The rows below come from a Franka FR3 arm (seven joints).
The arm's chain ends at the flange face. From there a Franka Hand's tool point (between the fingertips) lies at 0.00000 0.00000 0.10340 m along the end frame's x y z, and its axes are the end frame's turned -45 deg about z.
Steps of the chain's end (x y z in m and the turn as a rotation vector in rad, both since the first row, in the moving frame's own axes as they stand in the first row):
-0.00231, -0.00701, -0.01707, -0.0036, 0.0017, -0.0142
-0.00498, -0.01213, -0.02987, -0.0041, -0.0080, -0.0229
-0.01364, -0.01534, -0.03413, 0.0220, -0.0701, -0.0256
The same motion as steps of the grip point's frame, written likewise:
0.00319, -0.00620, -0.01707, -0.0037, -0.0013, -0.0142
0.00417, -0.01237, -0.02987, 0.0028, -0.0086, -0.0229
-0.00240, -0.02717, -0.03441, 0.0651, -0.0340, -0.0256

